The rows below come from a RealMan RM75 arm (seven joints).
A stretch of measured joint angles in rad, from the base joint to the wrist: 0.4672 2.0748 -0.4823 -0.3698 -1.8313 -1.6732 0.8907; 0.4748 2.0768 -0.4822 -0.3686 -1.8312 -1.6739 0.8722; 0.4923 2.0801 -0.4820 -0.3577 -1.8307 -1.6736 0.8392; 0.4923 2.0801 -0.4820 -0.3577 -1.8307 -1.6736 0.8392; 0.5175 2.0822 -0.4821 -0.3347 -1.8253 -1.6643 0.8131; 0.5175 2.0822 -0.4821 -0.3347 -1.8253 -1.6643 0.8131; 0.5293 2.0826 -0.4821 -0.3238 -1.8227 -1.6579 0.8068; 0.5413 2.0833 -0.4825 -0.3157 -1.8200 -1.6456 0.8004; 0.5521 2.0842 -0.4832 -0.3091 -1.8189 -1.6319 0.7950; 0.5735 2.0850 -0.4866 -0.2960 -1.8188 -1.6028 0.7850; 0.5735 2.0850 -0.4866 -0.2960 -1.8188 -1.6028 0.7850; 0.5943 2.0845 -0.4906 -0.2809 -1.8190 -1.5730 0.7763
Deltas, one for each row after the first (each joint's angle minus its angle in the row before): 0.0076 0.0020 0.0001 0.0012 0.0001 -0.0007 -0.0185; 0.0175 0.0033 0.0002 0.0109 0.0005 0.0003 -0.0330; 0.0000 0.0000 0.0000 0.0000 0.0000 0.0000 0.0000; 0.0252 0.0021 -0.0001 0.0230 0.0054 0.0093 -0.0261; 0.0000 0.0000 0.0000 0.0000 0.0000 0.0000 0.0000; 0.0118 0.0004 0.0000 0.0109 0.0026 0.0064 -0.0063; 0.0120 0.0007 -0.0004 0.0081 0.0027 0.0123 -0.0064; 0.0108 0.0009 -0.0007 0.0066 0.0011 0.0137 -0.0054; 0.0214 0.0008 -0.0034 0.0131 0.0001 0.0291 -0.0100; 0.0000 0.0000 0.0000 0.0000 0.0000 0.0000 0.0000; 0.0208 -0.0005 -0.0040 0.0151 -0.0002 0.0298 -0.0087
